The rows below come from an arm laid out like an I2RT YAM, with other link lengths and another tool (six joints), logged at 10 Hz.
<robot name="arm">
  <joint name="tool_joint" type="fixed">
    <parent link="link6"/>
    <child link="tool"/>
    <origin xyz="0.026 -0.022 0.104" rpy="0 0.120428 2.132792"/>
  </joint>
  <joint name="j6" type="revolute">
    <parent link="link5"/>
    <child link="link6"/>
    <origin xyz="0.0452 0 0.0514" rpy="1.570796 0 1.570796"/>
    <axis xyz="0 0 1"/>
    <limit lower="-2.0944" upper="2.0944"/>
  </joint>
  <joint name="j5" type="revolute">
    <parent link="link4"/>
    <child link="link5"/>
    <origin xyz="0.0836 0.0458 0.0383" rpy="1.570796 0 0"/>
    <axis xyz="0 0 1"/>
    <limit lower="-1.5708" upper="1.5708"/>
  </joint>
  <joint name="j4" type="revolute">
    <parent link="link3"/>
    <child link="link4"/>
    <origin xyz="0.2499 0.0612 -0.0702"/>
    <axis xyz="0 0 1"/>
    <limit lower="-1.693" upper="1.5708"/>
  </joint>
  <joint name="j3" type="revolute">
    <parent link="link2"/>
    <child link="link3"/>
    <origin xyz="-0.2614 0 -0.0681" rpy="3.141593 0 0"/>
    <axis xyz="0 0 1"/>
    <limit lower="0" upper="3.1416"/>
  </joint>
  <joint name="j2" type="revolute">
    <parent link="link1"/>
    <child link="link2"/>
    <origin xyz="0.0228 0.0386 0.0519" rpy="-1.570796 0 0"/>
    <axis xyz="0 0 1"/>
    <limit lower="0" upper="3.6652"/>
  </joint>
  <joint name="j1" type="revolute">
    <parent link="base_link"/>
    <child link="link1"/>
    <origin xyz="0 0 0.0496"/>
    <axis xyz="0 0 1"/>
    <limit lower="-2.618" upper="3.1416"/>
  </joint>
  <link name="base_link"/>
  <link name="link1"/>
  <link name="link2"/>
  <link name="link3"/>
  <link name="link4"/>
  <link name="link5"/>
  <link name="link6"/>
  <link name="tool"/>
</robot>
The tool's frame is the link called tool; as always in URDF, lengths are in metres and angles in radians.
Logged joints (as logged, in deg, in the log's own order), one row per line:
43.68 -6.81 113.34 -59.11 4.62 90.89
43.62 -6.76 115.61 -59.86 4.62 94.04
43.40 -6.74 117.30 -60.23 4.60 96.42
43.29 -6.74 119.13 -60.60 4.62 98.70
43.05 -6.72 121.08 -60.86 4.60 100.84
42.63 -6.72 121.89 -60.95 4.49 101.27
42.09 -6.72 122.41 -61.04 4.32 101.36
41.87 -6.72 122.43 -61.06 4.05 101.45
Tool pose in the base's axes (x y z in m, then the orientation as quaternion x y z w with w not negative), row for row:
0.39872 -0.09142 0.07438 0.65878 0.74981 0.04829 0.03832
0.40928 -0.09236 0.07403 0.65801 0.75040 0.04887 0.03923
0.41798 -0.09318 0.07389 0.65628 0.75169 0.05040 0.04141
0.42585 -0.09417 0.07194 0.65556 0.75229 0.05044 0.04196
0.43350 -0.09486 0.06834 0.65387 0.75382 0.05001 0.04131
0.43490 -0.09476 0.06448 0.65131 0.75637 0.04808 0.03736
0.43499 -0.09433 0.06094 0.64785 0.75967 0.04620 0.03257
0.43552 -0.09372 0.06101 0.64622 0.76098 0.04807 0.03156
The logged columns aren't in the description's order. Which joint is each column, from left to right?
Columns, left to right: j6, j1, j2, j4, j5, j3.
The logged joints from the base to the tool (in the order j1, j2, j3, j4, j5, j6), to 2 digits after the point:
-6.81 113.34 90.89 -59.11 4.62 43.68
-6.76 115.61 94.04 -59.86 4.62 43.62
-6.74 117.30 96.42 -60.23 4.60 43.40
-6.74 119.13 98.70 -60.60 4.62 43.29
-6.72 121.08 100.84 -60.86 4.60 43.05
-6.72 121.89 101.27 -60.95 4.49 42.63
-6.72 122.41 101.36 -61.04 4.32 42.09
-6.72 122.43 101.45 -61.06 4.05 41.87

